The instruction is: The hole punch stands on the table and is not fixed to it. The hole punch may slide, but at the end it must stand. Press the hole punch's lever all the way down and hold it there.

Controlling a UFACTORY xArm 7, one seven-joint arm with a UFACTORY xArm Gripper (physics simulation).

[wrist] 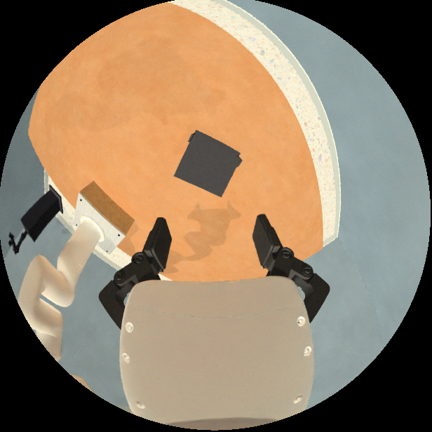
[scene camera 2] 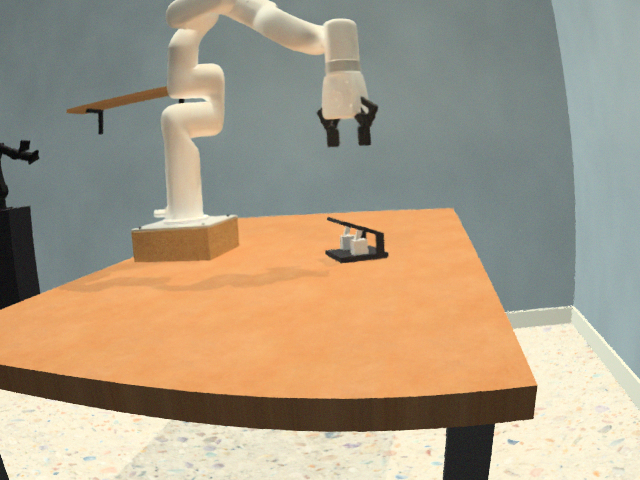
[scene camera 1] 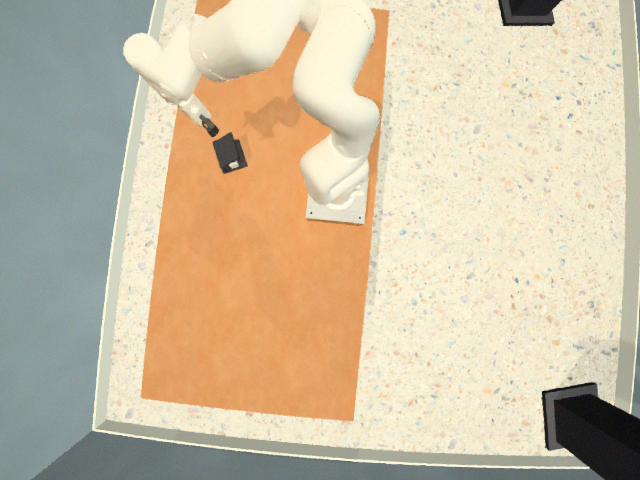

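Pixels of known places: gripper, fingertip midpoint: (scene camera 2: pixel 348 146) (scene camera 1: pixel 205 124); arm's base, origin of the base link: (scene camera 2: pixel 186 221).
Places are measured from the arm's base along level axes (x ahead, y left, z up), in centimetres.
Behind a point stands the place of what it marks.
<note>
The black hole punch (scene camera 1: pixel 225 150) {x 41.5, y -21.4, z -1.4 cm} (scene camera 2: pixel 383 244) {x 46.9, y -26.5, z -5.4 cm} (wrist: pixel 240 160) stands upright on the table (scene camera 1: pixel 248 310) {x 39.6, y 42.1, z -8.3 cm} (scene camera 2: pixel 289 330) {x 28.9, y -74.5, z -8.3 cm} (wrist: pixel 125 90). Its flat black lever (scene camera 1: pixel 226 148) {x 41.0, y -22.1, z -1.2 cm} (scene camera 2: pixel 351 225) {x 40.5, y -27.5, z -0.9 cm} (wrist: pixel 207 164) is raised and slants, high at the end toward the arm's base and low at the hinge post. Two pale blocks show under it in scene camera 2. My gripper (scene camera 1: pixel 209 126) {x 41.4, y -22.6, z 15.4 cm} (scene camera 2: pixel 348 137) {x 41.4, y -22.6, z 15.4 cm} (wrist: pixel 211 226) is open and empty. It points down and hangs high above the hole punch, apart from it. In the wrist view the lever hides most of the punch's base.
The arm's base block (scene camera 1: pixel 336 212) {x 1.1, y 7.1, z 0.0 cm} (scene camera 2: pixel 170 245) {x -2.0, y -11.8, z -4.4 cm} (wrist: pixel 107 210) stands on the table, left of the hole punch in scene camera 2. A wall shelf (scene camera 2: pixel 121 100) is behind the arm. A black pedestal (scene camera 2: pixel 18 253) (wrist: pixel 42 215) carries another small arm away from the table.
</note>
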